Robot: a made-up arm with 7 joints. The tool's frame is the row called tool. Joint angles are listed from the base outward.
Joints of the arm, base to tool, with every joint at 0 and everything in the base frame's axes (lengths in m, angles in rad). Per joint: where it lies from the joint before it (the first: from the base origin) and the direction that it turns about. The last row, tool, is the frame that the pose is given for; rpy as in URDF.
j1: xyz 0 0 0.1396 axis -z
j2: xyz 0 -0.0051 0.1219 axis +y
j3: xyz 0 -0.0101 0.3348 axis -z
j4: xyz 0 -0.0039 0.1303 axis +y
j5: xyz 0 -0.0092 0.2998 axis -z
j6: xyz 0 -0.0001 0.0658 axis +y
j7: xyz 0 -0.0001 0.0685 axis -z
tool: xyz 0 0 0 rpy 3.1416 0 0
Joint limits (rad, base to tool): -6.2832..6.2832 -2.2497..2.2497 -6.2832..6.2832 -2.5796..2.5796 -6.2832..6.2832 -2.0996..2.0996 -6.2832..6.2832
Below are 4 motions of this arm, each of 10 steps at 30 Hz.
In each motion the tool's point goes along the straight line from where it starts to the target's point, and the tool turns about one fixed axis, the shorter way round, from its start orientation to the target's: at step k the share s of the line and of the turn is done. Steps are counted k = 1, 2, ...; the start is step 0. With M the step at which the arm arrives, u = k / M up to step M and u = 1 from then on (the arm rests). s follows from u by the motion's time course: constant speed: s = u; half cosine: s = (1 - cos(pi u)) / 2; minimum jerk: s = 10 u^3 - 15 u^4 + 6 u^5.
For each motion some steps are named. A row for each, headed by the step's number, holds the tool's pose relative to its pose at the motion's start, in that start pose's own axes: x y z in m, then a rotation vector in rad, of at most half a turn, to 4 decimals.
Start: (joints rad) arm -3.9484 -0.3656 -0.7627 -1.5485 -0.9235 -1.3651 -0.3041
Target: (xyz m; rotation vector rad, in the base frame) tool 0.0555 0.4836 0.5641 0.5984 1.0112 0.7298
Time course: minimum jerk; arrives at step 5
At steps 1, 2, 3, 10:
1: 0.0006 -0.0019 0.0015 0.0006 -0.0014 -0.0092
2: 0.0035 -0.0102 0.0080 0.0035 -0.0076 -0.0505
3: 0.0075 -0.0218 0.0171 0.0076 -0.0163 -0.1086
10: 0.0110 -0.0320 0.0251 0.0111 -0.0238 -0.1591

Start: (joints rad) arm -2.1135 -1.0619 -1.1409 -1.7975 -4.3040 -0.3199 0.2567
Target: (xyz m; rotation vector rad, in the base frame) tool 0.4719 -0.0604 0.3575 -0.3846 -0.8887 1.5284
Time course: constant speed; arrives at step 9
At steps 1, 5, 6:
1: 0.0122 0.0012 0.0101 0.0082 -0.0139 0.0056
5: 0.0612 0.0061 0.0503 0.0411 -0.0695 0.0278
6: 0.0734 0.0073 0.0604 0.0493 -0.0834 0.0334

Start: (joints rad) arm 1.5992 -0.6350 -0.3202 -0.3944 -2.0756 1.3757 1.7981
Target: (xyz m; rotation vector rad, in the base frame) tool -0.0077 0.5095 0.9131 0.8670 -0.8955 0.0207
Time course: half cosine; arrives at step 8
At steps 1, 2, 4, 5, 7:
1: 0.0039 -0.0014 0.0044 0.0050 -0.0031 -0.0069
2: 0.0150 -0.0055 0.0170 0.0194 -0.0117 -0.0267
4: 0.0513 -0.0188 0.0581 0.0663 -0.0401 -0.0912
5: 0.0709 -0.0260 0.0804 0.0916 -0.0555 -0.1261
7: 0.0986 -0.0362 0.1118 0.1275 -0.0772 -0.1755

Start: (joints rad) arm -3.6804 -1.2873 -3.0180 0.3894 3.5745 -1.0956 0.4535
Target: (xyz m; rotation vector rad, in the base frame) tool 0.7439 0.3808 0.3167 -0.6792 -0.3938 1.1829
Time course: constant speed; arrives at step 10
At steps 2, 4, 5, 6, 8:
2: -0.0006 -0.0029 0.0019 -0.0188 0.0035 0.0278
4: -0.0012 -0.0058 0.0038 -0.0376 0.0070 0.0556
5: -0.0015 -0.0073 0.0047 -0.0470 0.0087 0.0695
6: -0.0018 -0.0087 0.0056 -0.0563 0.0105 0.0834
8: -0.0024 -0.0116 0.0075 -0.0751 0.0140 0.1112

